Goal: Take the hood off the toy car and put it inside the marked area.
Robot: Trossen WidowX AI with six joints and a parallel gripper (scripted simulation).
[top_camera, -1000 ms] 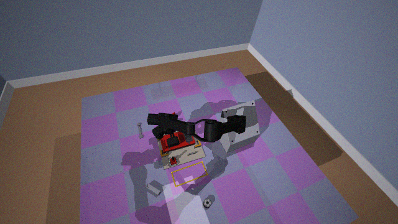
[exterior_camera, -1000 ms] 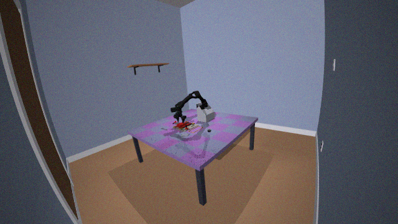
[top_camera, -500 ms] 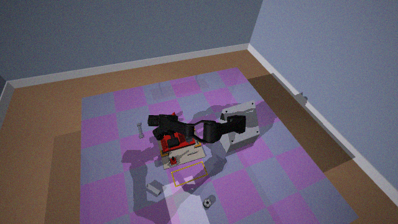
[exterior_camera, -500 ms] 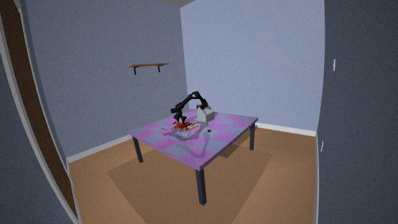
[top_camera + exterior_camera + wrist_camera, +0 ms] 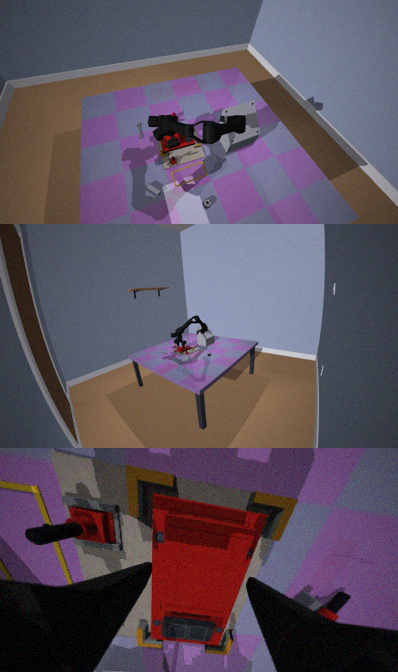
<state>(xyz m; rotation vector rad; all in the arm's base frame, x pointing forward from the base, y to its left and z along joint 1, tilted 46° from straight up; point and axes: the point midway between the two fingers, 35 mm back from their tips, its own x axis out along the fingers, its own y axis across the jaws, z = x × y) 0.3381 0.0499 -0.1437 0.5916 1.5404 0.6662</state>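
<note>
Right now the red hood is 10 mm below my gripper tip. Round my gripper tip: wrench (170 mm ahead, 150 mm to the right, 50 mm below); grey base plate (40 mm below, 40 mm behind, 20 mm to the left).
</note>
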